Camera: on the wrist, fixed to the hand. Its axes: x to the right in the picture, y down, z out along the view.
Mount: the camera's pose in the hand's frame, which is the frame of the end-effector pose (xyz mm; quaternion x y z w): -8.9 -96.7 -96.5 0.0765 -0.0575 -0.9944 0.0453
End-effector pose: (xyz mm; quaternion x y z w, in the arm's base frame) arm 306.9 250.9 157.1 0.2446 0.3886 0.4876 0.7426
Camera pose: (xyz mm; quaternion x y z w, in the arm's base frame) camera 277.9 202.1 32.5 -0.2905 0.2554 -0.7601 0.5221
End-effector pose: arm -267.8 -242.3 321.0 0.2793 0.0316 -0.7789 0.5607
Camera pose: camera -313.5 -164.0 218.4 0.0207 -0.1873 0.6113 0.7686
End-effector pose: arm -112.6 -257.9 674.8 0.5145 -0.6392 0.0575 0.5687
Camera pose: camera 20.2 -233.9 651.8 0.7057 0.4543 -0.5436 0.0068
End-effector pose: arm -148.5 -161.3 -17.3 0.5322 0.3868 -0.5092 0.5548
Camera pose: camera -233.7 -56.7 -40.6 0.3474 -0.4759 0.6350 0.4997
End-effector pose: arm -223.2 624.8 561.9 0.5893 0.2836 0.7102 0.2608
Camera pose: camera -313.2 677.3 473.1 -0.1945 0.6381 -0.2827 0.6892
